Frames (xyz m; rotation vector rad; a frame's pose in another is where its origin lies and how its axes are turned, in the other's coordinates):
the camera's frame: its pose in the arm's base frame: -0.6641 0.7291 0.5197 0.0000 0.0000 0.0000
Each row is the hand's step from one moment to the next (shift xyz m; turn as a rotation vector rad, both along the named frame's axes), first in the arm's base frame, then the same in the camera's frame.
Working: the arm's base frame: its pose in the camera's frame: 0.6641 -0.7291 -0.5197 0.0000 0.0000 0.0000

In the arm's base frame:
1: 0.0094 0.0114 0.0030 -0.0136 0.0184 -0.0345
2: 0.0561 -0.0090 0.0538 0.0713 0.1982 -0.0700
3: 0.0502 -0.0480 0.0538 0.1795 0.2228 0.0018
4: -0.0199 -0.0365 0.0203 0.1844 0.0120 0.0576
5: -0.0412 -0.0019 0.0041 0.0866 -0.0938 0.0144
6: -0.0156 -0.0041 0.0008 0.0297 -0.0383 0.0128
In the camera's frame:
1: 0.0094 0.0114 0.0030 -0.0136 0.0184 -0.0345
2: 0.0561 -0.0090 0.0538 0.0713 0.1982 -0.0700
3: 0.0502 -0.0480 0.0538 0.1795 0.2228 0.0018
4: -0.0199 -0.0365 0.0203 0.1844 0.0120 0.0576
5: -0.0412 -0.0019 0.0041 0.0866 -0.0938 0.0144
6: -0.0156 -0.0041 0.0008 0.0297 -0.0383 0.0128

